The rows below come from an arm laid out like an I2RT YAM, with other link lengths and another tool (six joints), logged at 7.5 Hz.
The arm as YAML. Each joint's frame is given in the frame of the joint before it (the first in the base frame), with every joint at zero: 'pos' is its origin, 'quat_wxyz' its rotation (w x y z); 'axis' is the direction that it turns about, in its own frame. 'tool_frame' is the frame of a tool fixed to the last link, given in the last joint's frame.
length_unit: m
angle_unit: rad
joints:
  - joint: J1
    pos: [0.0, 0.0, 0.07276]
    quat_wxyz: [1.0, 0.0, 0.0, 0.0]
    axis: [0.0, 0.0, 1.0]
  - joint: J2
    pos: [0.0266, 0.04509, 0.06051]
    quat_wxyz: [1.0, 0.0, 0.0, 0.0]
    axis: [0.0, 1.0, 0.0]
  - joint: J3
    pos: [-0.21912, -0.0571, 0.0]
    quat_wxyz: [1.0, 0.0, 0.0, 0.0]
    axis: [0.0, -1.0, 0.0]
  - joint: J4
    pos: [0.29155, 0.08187, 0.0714]
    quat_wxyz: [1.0, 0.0, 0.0, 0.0]
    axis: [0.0, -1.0, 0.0]
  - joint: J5
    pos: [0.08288, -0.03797, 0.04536]
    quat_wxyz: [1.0, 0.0, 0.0, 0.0]
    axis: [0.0, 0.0, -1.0]
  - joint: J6
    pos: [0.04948, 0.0, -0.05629]
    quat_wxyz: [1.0, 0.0, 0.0, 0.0]
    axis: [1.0, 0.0, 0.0]
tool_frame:
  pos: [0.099, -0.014, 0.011]
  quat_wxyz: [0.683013, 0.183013, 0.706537, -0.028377]
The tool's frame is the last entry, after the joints.
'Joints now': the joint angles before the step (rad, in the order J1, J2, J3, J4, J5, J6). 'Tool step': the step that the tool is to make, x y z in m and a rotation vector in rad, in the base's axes. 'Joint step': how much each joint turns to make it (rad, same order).
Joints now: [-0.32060, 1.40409, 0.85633, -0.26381, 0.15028, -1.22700]
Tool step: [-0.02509, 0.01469, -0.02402, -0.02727, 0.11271, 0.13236]
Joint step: [-0.00768, -0.05710, -0.08464, -0.05207, -0.04587, -0.14716]
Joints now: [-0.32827, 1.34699, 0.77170, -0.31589, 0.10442, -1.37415]
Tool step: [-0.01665, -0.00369, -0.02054, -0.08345, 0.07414, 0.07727]
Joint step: [-0.01981, -0.01705, -0.07048, 0.02732, 0.02124, -0.14110]
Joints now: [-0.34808, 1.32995, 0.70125, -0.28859, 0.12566, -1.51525]
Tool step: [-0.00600, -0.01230, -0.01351, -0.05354, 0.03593, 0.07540]
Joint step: [-0.04913, 0.01988, -0.02925, 0.05068, -0.02585, -0.13800]
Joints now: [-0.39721, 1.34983, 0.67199, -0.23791, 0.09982, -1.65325]
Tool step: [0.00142, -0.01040, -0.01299, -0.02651, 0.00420, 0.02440]
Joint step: [-0.02919, 0.05206, -0.00933, 0.07363, -0.01241, -0.05850]
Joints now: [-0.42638, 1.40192, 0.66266, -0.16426, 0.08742, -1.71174]
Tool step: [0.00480, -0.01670, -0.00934, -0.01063, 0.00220, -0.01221]
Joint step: [-0.03528, 0.07670, 0.03063, 0.05073, -0.00605, -0.02472]
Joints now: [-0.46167, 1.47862, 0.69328, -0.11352, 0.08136, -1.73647]
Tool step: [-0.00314, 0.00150, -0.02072, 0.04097, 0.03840, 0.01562]
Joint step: [-0.01230, 0.06901, 0.01236, 0.00460, -0.03218, -0.01073]
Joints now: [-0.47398, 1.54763, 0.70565, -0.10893, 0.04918, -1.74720]
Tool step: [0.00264, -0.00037, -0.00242, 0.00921, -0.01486, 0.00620]
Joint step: [-0.00461, 0.01546, 0.00000, 0.02445, -0.01849, -0.00001]
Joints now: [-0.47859, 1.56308, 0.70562, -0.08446, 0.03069, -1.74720]
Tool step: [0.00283, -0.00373, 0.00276, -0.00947, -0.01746, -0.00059]
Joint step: [-0.00613, 0.00157, 0.00156, 0.02001, -0.00306, -0.00463]
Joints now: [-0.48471, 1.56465, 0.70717, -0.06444, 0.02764, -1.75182]
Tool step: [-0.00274, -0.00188, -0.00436, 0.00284, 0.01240, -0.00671]
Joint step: [-0.00615, 0.01074, 0.00000, -0.00150, 0.00298, -0.00153]
